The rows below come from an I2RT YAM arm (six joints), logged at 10 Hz.
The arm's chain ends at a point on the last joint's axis. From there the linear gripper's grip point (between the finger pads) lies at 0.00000 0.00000 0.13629 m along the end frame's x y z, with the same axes.
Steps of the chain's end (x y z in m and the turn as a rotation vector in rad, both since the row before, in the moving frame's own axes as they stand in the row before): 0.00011, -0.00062, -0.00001, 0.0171, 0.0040, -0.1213; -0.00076, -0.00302, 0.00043, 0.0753, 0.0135, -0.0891; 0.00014, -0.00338, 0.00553, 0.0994, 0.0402, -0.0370; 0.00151, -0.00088, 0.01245, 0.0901, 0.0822, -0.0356; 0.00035, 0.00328, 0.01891, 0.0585, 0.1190, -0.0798; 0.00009, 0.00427, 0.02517, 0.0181, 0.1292, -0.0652; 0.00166, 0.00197, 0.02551, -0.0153, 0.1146, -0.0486; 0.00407, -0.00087, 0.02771, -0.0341, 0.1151, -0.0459
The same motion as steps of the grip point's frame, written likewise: 0.00051, -0.00298, -0.00003, 0.0171, 0.0040, -0.1213; 0.00062, -0.01334, 0.00003, 0.0753, 0.0135, -0.0891; 0.00536, -0.01700, 0.00475, 0.0994, 0.0402, -0.0370; 0.01246, -0.01333, 0.01144, 0.0901, 0.0822, -0.0356; 0.01619, -0.00531, 0.01771, 0.0585, 0.1190, -0.0798; 0.01756, 0.00124, 0.02401, 0.0181, 0.1292, -0.0652; 0.01729, 0.00367, 0.02460, -0.0153, 0.1146, -0.0486; 0.01982, 0.00341, 0.02673, -0.0341, 0.1151, -0.0459
